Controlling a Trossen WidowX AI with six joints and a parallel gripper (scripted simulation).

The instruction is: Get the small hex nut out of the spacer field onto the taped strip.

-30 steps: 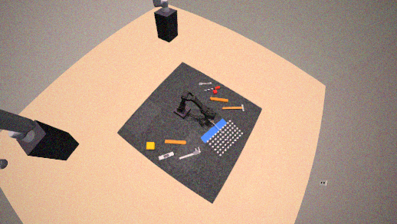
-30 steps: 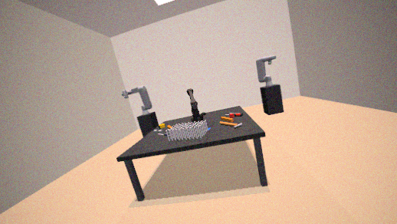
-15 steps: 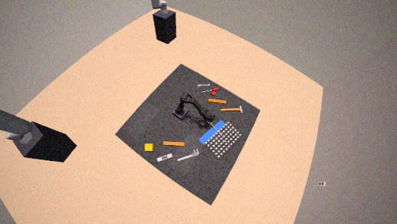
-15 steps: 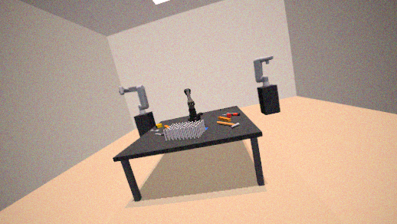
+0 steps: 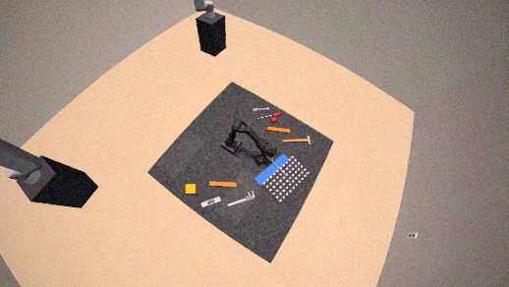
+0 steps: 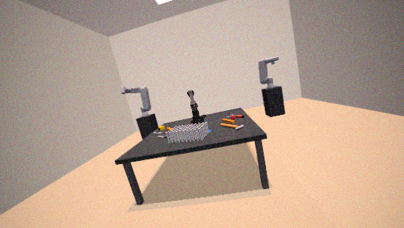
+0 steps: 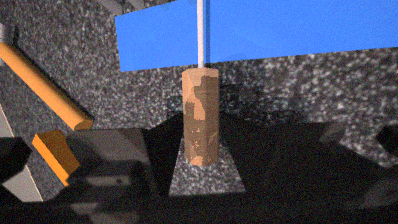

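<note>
Right now my gripper tip is 90 mm short of the blue taped strip, 70 mm to the left of it and 40 mm above it. The rest, counted from my gripper tip: hook tool: 100 mm ahead, 30 mm to the right.
</note>
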